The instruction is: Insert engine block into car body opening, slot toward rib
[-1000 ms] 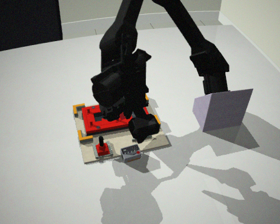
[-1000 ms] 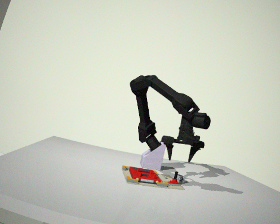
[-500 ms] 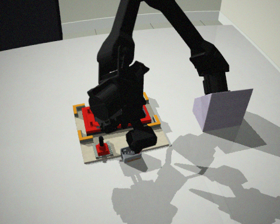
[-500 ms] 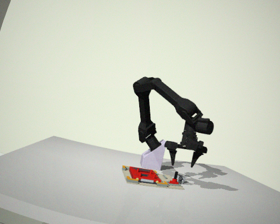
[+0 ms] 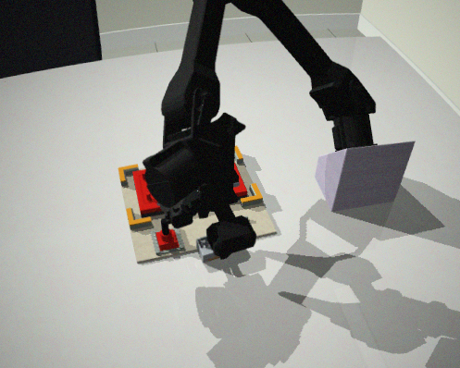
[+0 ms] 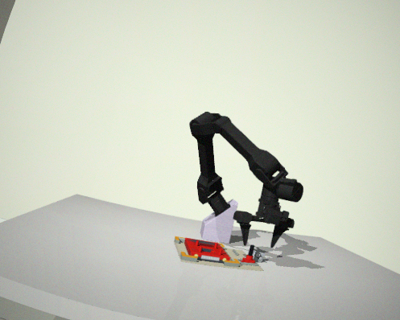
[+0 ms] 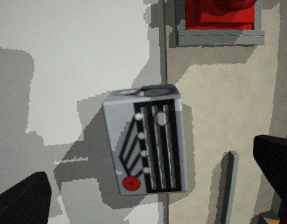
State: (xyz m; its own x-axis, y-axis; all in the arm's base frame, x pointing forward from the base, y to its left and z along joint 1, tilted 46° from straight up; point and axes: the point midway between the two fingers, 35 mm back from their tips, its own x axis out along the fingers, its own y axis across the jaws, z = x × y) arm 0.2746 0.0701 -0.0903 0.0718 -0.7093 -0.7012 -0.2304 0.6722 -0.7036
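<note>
My gripper tip is 10 mm to the left of the engine block and 30 mm above it. Also, from my gripper tip: black peg: 70 mm ahead, 30 mm to the right, 10 mm below; beige baseplate: 30 mm ahead, 140 mm to the right, 30 mm below.
</note>
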